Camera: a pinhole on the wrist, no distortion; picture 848 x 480 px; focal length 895.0 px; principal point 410.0 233.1 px. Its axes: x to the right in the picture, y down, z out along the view. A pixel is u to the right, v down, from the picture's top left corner.
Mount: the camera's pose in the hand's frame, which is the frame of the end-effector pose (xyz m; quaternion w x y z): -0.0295 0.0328 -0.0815 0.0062 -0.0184 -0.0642 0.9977
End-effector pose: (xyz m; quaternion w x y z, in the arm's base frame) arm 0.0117 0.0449 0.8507 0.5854 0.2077 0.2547 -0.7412
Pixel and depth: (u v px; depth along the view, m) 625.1 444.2 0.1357
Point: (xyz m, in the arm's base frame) 0.0113 0.0696 0.9311
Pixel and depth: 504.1 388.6 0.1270
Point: 0.0172 0.0568 0.9126
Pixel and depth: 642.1 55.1 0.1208
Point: 0.0667 0.0619 0.9161
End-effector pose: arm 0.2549 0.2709 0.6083 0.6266 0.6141 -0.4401 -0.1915
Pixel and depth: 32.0 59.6 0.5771
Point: -0.0647 -0.1773 0.6591
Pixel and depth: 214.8 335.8 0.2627
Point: 0.1346 0.1453 0.5592
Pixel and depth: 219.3 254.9 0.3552
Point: 0.0652 0.0780 0.5592
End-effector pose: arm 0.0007 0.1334 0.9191 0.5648 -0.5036 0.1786 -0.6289
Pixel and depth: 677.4 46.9 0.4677
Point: 0.3370 0.4115 0.9493
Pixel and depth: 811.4 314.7 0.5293
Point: 0.2747 0.5600 1.0418
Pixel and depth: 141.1 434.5 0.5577
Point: 0.3149 0.2384 1.2982
